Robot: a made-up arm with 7 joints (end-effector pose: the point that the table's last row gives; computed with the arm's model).
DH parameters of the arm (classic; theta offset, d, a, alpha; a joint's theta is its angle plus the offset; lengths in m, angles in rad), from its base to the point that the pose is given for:
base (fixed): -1.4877 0 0.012 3.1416
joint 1: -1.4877 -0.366 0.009 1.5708
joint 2: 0 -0.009 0.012 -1.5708
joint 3: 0 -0.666 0.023 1.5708
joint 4: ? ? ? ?
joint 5: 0 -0.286 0.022 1.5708
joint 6: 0 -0.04 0.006 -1.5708
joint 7: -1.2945 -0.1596 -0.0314 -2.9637
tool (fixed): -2.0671 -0.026 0 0
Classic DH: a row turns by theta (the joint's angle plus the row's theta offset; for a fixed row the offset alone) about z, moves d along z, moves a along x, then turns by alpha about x.
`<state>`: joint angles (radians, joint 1 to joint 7).
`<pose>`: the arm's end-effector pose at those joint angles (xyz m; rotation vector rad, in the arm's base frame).
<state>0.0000 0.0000 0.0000 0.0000 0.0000 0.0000 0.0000</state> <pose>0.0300 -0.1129 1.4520 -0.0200 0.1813 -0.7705</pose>
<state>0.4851 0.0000 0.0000 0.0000 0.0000 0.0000 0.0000</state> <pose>-0.0204 -0.1148 1.4520 0.0251 0.1885 -1.2542</pose>
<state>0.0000 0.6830 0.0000 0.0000 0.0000 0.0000 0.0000</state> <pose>0.7109 -0.1129 1.1958 -0.2851 0.8291 -0.7407</pose>
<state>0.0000 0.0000 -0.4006 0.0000 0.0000 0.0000 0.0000</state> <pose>0.0652 -0.1025 1.4520 -0.0546 0.1704 -0.3710</pose>
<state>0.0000 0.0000 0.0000 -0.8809 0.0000 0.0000 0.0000</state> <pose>-0.2885 -0.1129 1.2878 0.3159 -0.6552 -0.7181</pose>
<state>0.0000 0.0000 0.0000 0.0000 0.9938 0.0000 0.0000</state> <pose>-0.0346 -0.0942 1.4520 0.0767 0.1882 -1.7612</pose>
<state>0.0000 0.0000 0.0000 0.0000 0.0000 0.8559 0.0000</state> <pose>0.1336 -0.1129 1.4111 -0.3527 0.9926 -0.7229</pose>
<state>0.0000 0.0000 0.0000 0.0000 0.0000 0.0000 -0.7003</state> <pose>0.0517 -0.1145 1.4520 -0.0790 0.1594 -0.0721</pose>
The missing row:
joint 4: 0 -0.023 -0.03 -1.5708
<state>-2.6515 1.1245 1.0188 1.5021 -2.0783 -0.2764 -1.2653</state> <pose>-0.4684 0.6680 0.4224 0.1950 2.3189 1.8035</pose>
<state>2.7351 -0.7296 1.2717 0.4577 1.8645 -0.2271 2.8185</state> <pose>0.5398 0.4173 1.1836 -0.0309 -0.5921 -2.8868</pose>
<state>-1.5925 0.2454 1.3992 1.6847 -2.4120 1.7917 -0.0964</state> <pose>0.2681 0.3672 1.0310 -0.8522 1.1243 2.5815</pose>
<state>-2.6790 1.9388 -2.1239 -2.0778 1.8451 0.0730 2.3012</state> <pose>-0.1723 0.3642 0.0111 1.7832 1.2629 1.8714</pose>
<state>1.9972 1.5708 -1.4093 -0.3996 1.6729 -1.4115 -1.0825</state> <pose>-0.5514 -0.8029 0.4717 0.1619 0.5032 -2.0802</pose>
